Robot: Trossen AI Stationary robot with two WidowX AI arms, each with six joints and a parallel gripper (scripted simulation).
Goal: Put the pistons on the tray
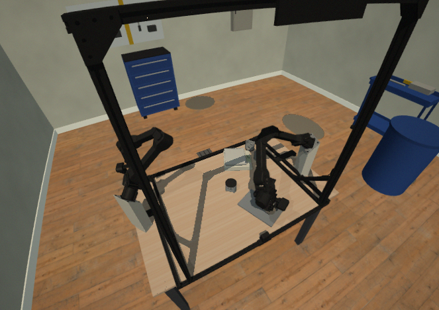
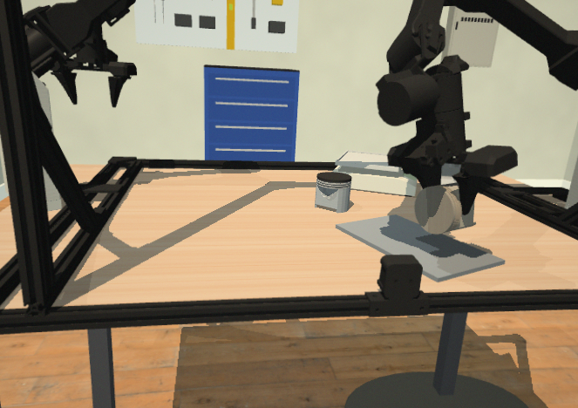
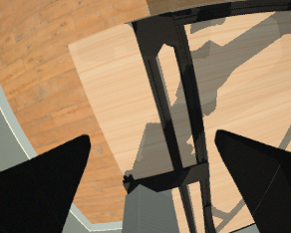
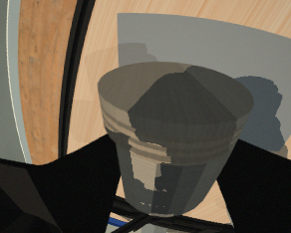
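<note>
Now: right hand 6 cm short of the flat grey steel tray, 2 cm to the right of it and 11 cm above it. Also, from my right hand: white weighing scale (47 cm ahead, 1 cm to the right, 8 cm below); tan piston (1 cm behind, 3 cm below); dark-topped piston (25 cm ahead, 13 cm to the left, 7 cm below).
</note>
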